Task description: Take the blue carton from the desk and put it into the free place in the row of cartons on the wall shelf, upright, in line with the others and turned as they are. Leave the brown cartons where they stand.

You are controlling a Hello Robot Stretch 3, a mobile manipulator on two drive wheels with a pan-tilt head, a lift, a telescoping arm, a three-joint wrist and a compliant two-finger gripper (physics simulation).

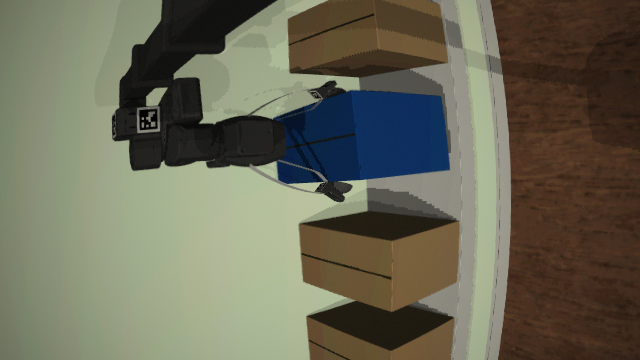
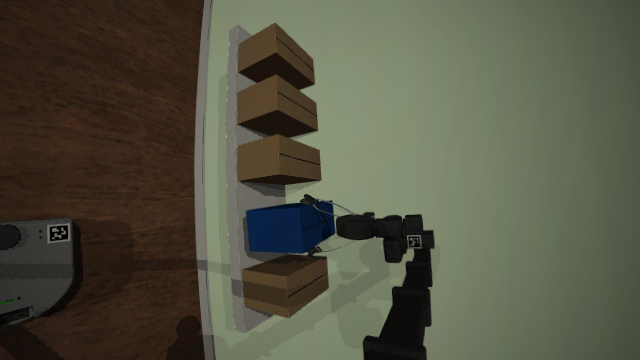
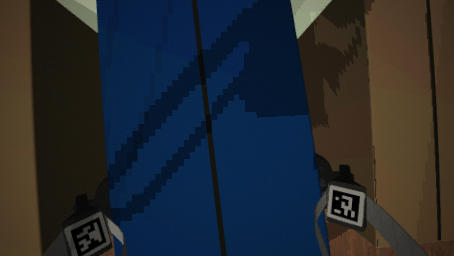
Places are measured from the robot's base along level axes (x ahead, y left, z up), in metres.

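Where they show: gripper, between the fingertips: (image 3: 218, 183); robot's base, origin of its link: (image 2: 3, 235).
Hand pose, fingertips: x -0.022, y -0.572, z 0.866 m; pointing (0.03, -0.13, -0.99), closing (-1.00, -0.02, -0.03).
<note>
Things, the pixels of their top centre, and the offset from my fingertips. Level surfaces: height alone.
- blue carton, centre of its top: (image 3: 209, 151) (image 1: 306, 143) (image 2: 322, 223) dx +0.002, dy -0.029, dz +0.053 m
- end brown carton, centre of its top: (image 3: 434, 103) (image 1: 326, 30) (image 2: 310, 283) dx -0.197, dy -0.047, dz -0.019 m
- neighbouring brown carton, centre of its top: (image 1: 341, 265) (image 2: 302, 160) dx +0.209, dy -0.058, dz -0.019 m
- wooden floor, height of its surface: dz -0.866 m
The blue carton (image 1: 400, 135) (image 2: 275, 229) (image 3: 260, 165) is upright in the free place of the row, between the end brown carton (image 1: 412, 37) (image 2: 265, 287) and the neighbouring brown carton (image 1: 345, 255) (image 2: 257, 162). It looks nearer to the end one, with its seam side by side with theirs. My gripper (image 1: 336, 139) (image 2: 312, 225) (image 3: 218, 183) is shut on it, one fingertip on each side. Its lower front edge shows slightly behind the front edge of the wall shelf (image 1: 440, 195) (image 2: 233, 150). Whether its hidden underside touches the shelf I cannot tell.
Two more brown cartons (image 2: 257, 107) (image 2: 257, 52) stand farther along the shelf. My arm (image 1: 195, 25) (image 2: 400, 320) reaches in along the pale green wall (image 1: 100, 275) (image 2: 475, 125). My base (image 2: 35, 280) stands on the wooden floor (image 1: 570, 200) (image 2: 100, 125).
</note>
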